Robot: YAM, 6 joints.
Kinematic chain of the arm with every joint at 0, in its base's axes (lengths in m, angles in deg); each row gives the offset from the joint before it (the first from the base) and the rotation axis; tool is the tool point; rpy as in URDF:
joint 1: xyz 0 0 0.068 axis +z
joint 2: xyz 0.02 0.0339 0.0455 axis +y
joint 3: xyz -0.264 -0.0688 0 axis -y
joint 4: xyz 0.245 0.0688 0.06 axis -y
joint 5: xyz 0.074 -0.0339 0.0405 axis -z
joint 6: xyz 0.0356 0 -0.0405 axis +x
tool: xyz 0 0 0 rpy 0 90 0
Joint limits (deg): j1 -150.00..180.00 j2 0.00..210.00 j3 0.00..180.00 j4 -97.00..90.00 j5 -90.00..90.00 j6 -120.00..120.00
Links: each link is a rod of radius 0.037 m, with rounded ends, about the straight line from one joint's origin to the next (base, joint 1, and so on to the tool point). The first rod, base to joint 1, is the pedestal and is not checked.
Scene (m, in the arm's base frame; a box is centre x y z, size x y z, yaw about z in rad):
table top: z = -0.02
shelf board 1: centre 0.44 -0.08 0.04 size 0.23 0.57 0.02 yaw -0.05
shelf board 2: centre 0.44 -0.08 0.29 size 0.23 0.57 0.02 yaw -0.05
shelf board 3: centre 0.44 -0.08 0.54 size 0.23 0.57 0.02 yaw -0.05
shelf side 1: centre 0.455 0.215 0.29 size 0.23 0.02 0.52 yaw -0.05
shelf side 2: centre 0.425 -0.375 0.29 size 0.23 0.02 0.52 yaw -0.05
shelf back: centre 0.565 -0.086 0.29 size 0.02 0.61 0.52 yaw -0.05
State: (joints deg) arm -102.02 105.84 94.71 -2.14 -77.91 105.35
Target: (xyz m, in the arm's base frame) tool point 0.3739 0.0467 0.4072
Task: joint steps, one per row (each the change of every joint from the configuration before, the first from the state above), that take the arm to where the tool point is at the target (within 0.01 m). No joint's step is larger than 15 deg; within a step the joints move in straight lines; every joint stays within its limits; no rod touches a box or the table.
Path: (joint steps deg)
1: 14.83 -1.40 -0.41 -0.23 -0.45 0.00
2: 14.82 -1.41 -0.40 -0.23 -0.45 0.00
3: 14.83 -1.40 -0.41 -0.23 -0.46 0.00
4: 14.83 -1.40 -0.41 -0.22 -0.45 0.00
5: 14.82 -1.40 -0.40 -0.23 -0.45 0.00
6: 14.83 -1.41 -0.41 -0.23 -0.45 0.00
7: 14.82 -1.40 -0.41 -0.23 -0.46 0.00

